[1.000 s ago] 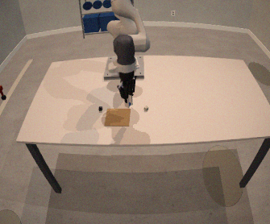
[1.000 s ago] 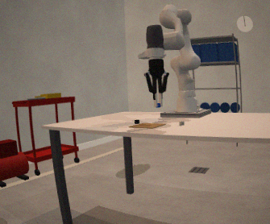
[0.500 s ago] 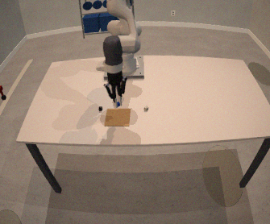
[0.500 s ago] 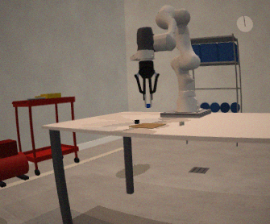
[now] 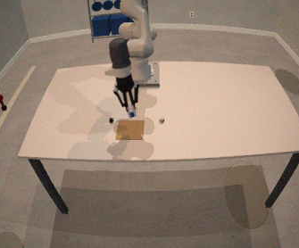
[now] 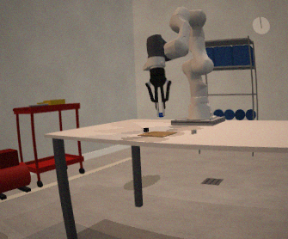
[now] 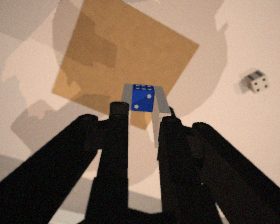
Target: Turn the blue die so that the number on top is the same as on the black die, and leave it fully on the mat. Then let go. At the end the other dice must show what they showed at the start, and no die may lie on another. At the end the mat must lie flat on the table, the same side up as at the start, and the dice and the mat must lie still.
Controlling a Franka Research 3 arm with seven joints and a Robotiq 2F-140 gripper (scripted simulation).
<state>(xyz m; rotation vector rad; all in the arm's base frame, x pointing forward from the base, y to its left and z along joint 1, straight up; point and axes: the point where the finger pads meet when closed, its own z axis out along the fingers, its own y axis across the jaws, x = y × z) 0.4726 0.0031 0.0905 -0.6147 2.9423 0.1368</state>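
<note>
My hand is 3 cm above the blue die. Round my hand: white die (15 cm to the left, 11 cm below, 5 cm behind); then tan mat (12 cm below, 1 cm to the right, 1 cm ahead); then black die (12 cm to the right, 11 cm below, 5 cm behind).
</note>
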